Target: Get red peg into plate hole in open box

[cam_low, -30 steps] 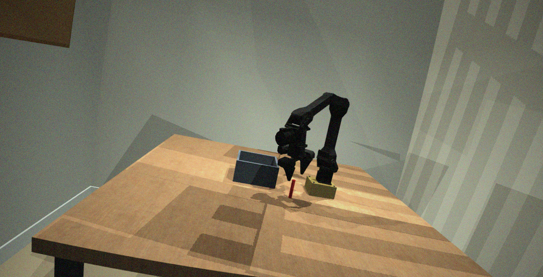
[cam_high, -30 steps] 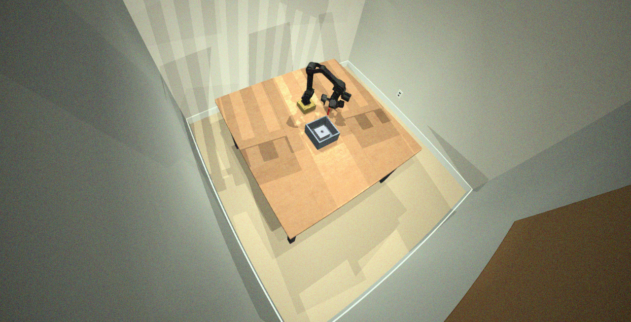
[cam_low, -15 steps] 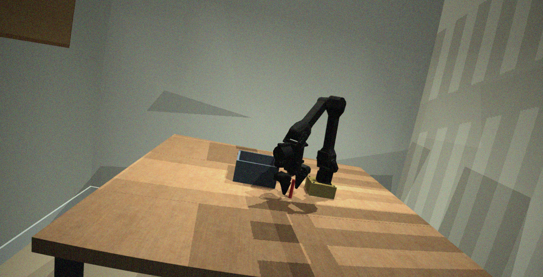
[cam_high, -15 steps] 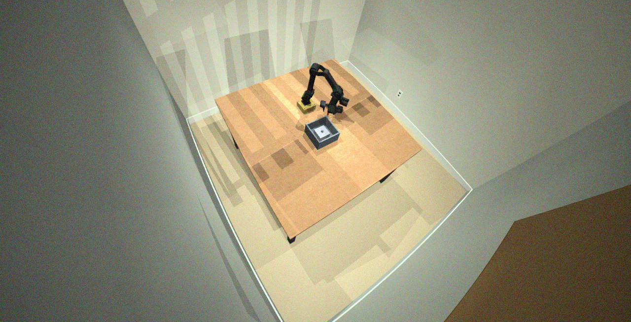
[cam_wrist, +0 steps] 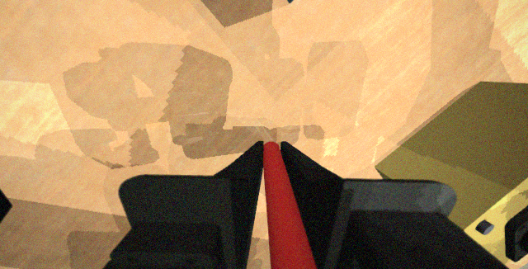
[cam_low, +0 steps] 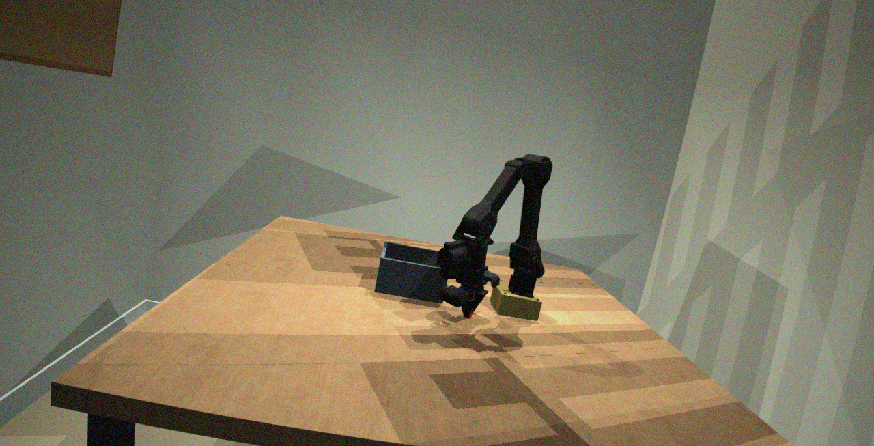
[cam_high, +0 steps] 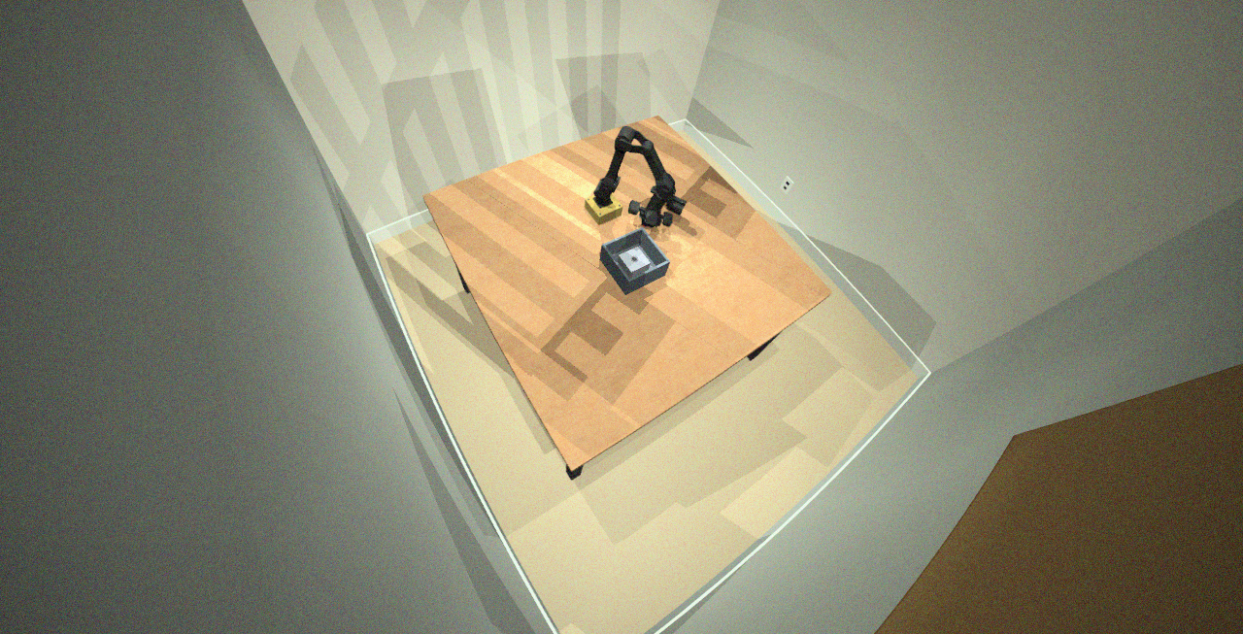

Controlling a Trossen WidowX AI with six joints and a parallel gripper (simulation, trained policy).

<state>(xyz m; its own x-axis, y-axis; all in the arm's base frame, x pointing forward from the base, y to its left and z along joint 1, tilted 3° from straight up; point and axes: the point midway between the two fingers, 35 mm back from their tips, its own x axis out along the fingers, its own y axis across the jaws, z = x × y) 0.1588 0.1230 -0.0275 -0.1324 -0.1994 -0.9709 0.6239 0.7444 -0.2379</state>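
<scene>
My gripper tip is now 160 mm to the left of the plate, 160 mm short of it and 40 mm below it. From my gripper tip the other things lie so: box (160 mm to the right, 160 mm ahead, 20 mm above); then red peg (40 mm above, 10 mm to the left).
</scene>
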